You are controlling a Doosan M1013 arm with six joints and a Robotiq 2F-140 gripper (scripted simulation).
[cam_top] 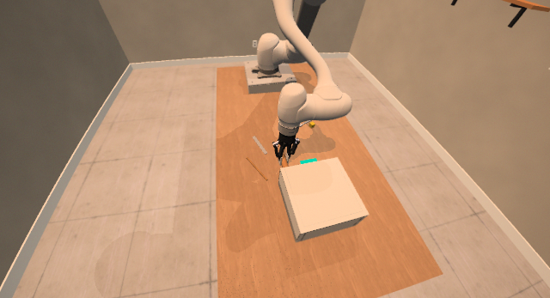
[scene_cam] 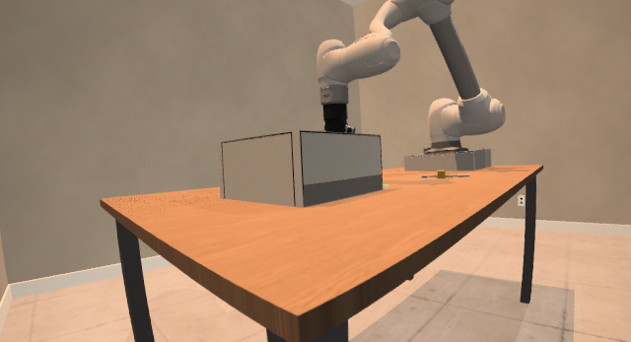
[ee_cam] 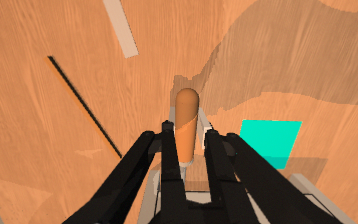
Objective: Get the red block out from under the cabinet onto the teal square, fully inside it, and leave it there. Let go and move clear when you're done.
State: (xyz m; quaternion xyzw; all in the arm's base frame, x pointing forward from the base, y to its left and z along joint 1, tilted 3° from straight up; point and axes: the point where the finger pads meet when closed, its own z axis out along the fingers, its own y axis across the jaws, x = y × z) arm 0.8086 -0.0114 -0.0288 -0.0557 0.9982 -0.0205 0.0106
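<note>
Now: hand 40 mm short of the teal square, 140 mm to the right of it and 40 mm above it. From my hand the other things lie so: flat grey strip: 140 mm behind, 110 mm to the right, 40 mm below; then thin stick: 20 mm ahead, 140 mm to the right, 30 mm below; then screwdriver: 130 mm ahead, 50 mm to the left, 20 mm below.
</note>
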